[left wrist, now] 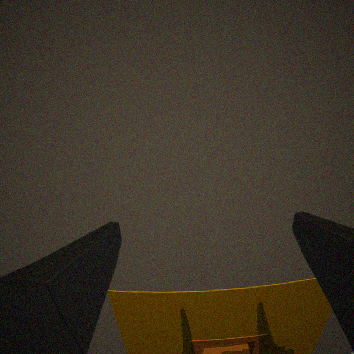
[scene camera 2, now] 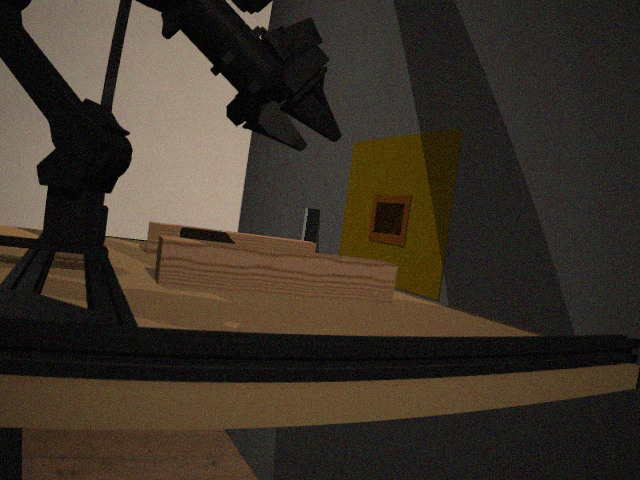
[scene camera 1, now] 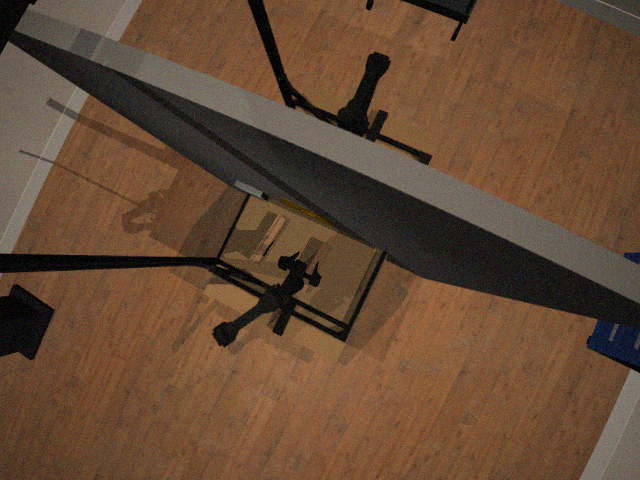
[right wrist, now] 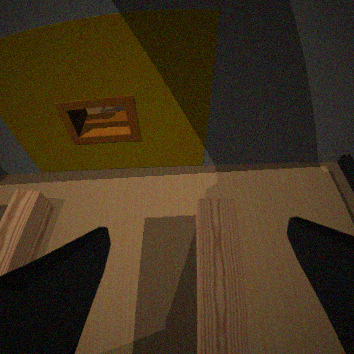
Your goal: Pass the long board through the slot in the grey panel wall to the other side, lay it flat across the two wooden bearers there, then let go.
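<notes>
The long board cannot be made out. The grey panel wall (scene camera 1: pixel 413 222) (scene camera 2: pixel 310 93) (left wrist: pixel 200 125) (right wrist: pixel 260 75) stands across the table; its slot has a brown rim (scene camera 2: pixel 407 206) (left wrist: pixel 225 341) (right wrist: pixel 135 120). On the right arm's side, one wooden bearer (scene camera 2: pixel 273 268) (right wrist: pixel 217 280) lies below my right gripper (scene camera 1: pixel 307 258) (scene camera 2: pixel 321 144) (right wrist: pixel 199 232), and the other bearer (scene camera 1: pixel 269 235) (right wrist: pixel 20 220) lies left of it in the right wrist view. My right gripper is open and empty, tilted down above the bearers. My left gripper (left wrist: pixel 208 227) is open and empty, facing the wall above the slot.
A yellow panel (scene camera 1: pixel 305 210) (scene camera 2: pixel 400 165) (left wrist: pixel 220 305) (right wrist: pixel 165 60) surrounds the slot. A small pale grey block (scene camera 1: pixel 249 189) is beside the wall. A black rail (scene camera 2: pixel 361 351) runs along the table edge. Orange surfaces show through the slot in the right wrist view.
</notes>
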